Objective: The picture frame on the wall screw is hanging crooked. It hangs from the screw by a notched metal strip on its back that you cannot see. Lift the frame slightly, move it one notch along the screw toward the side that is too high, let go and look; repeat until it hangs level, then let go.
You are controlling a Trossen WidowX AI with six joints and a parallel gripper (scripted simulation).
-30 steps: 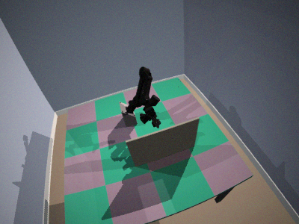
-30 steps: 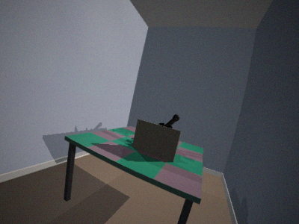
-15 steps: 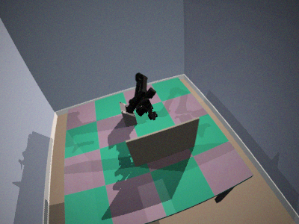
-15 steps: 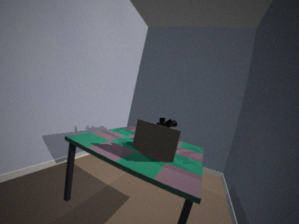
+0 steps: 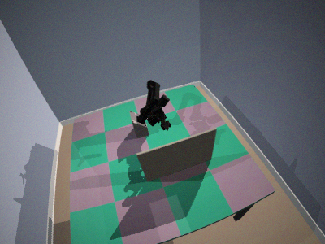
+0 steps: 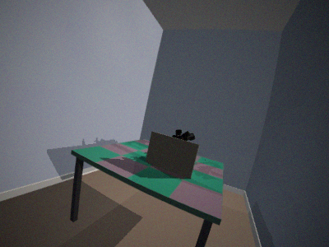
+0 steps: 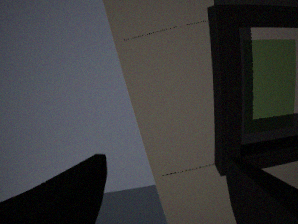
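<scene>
Now: the picture frame 14 cm ahead of my gripper tip, 2 cm to the left of it and 11 cm below it. Round my gripper tip: wall panel: 15 cm ahead, 2 cm to the left, 12 cm below.
</scene>
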